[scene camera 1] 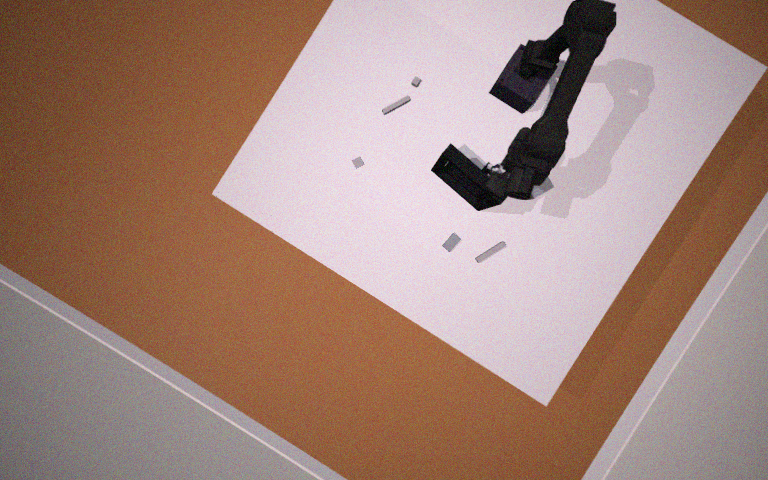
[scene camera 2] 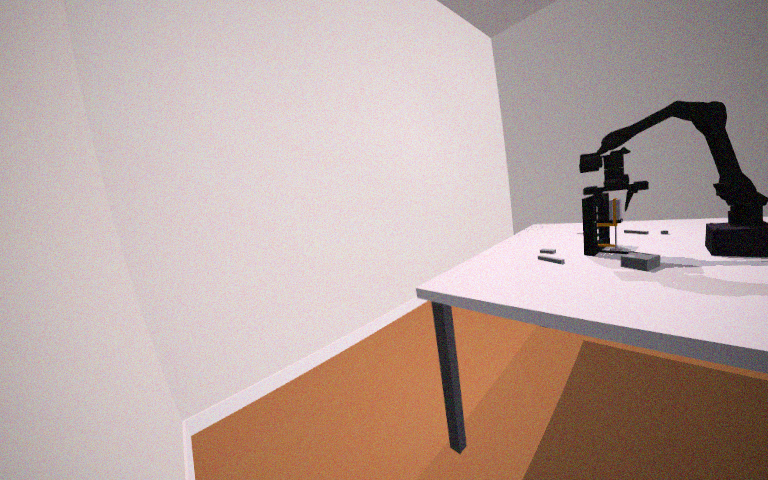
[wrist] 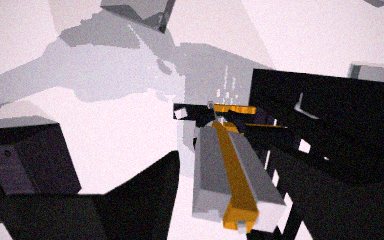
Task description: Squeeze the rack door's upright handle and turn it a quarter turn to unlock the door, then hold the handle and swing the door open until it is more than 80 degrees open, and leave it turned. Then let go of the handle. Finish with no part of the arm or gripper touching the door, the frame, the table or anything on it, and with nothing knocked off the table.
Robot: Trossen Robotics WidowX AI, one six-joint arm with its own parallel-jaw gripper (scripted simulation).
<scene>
In view: the gripper (scene camera 2: 615, 211) and a black rack frame (scene camera 1: 451, 154).
The gripper also shows in scene camera 1 (scene camera 1: 501, 170) and in the wrist view (wrist: 224, 154). The black rack frame is seen too in scene camera 2 (scene camera 2: 588, 204) and in the wrist view (wrist: 343, 102).
</scene>
